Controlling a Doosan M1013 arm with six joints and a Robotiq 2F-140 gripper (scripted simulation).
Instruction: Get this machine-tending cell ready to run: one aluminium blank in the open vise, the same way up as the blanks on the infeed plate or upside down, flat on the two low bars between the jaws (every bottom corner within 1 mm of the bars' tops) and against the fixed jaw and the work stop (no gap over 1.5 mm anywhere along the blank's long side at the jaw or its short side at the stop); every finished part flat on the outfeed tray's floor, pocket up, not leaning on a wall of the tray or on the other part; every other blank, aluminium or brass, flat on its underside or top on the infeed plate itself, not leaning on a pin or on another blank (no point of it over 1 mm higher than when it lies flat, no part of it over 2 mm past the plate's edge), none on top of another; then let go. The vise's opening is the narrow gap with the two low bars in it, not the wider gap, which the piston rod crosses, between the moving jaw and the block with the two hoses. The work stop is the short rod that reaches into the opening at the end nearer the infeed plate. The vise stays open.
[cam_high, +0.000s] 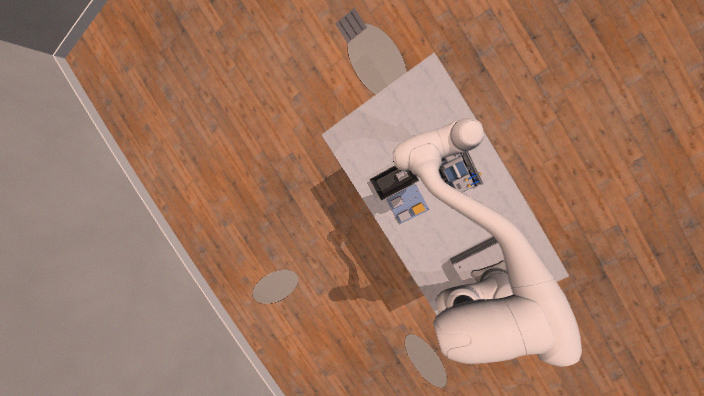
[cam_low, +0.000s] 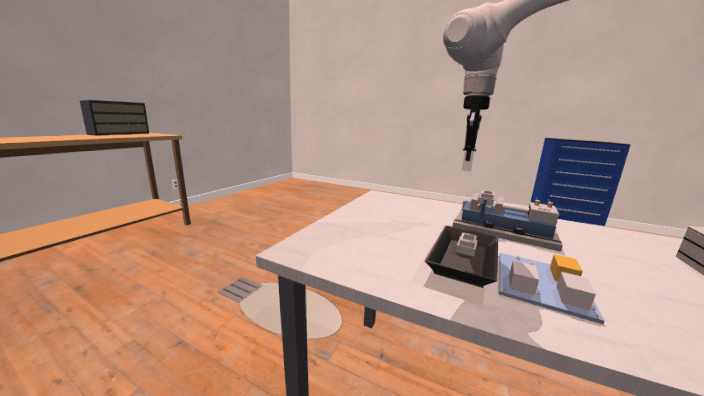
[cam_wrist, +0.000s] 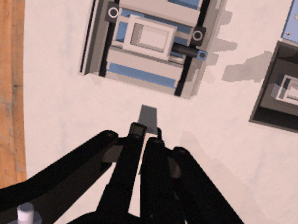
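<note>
The fixed jaw lies 14 cm below my hand, 4 cm behind it and 2 cm to the right of it. The rest, counted from my hand: moving jaw 14 cm below, 11 cm behind, 2 cm to the right; then dark work stop rod 12 cm below, 7 cm behind, 3 cm to the left; then piston rod 16 cm behind, 14 cm below, 2 cm to the right.
</note>
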